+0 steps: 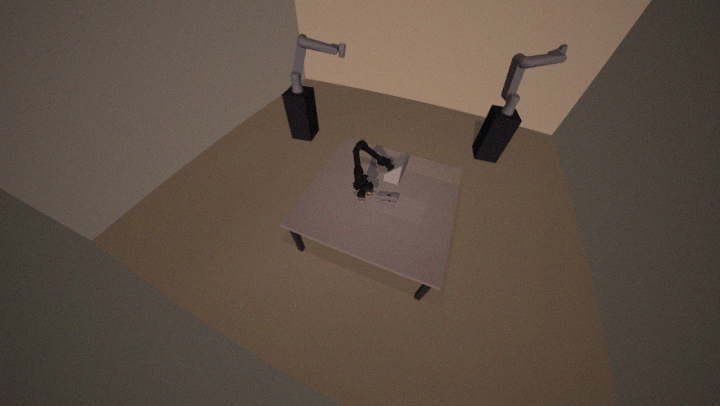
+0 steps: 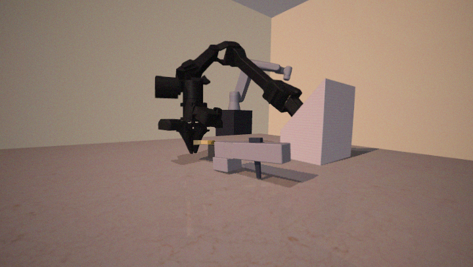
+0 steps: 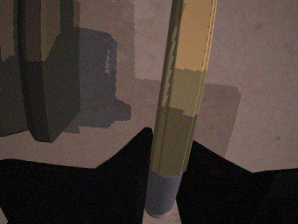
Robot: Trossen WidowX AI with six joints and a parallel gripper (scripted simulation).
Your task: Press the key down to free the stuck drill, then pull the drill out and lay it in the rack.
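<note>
Now: gripper tip 7 cm past the olive block and 4 cm to the right of it. Also, from my gripper tip: grey block housing: 20 cm to the left, 3 cm above; then thin key: 23 cm to the left, 4 cm above.
</note>
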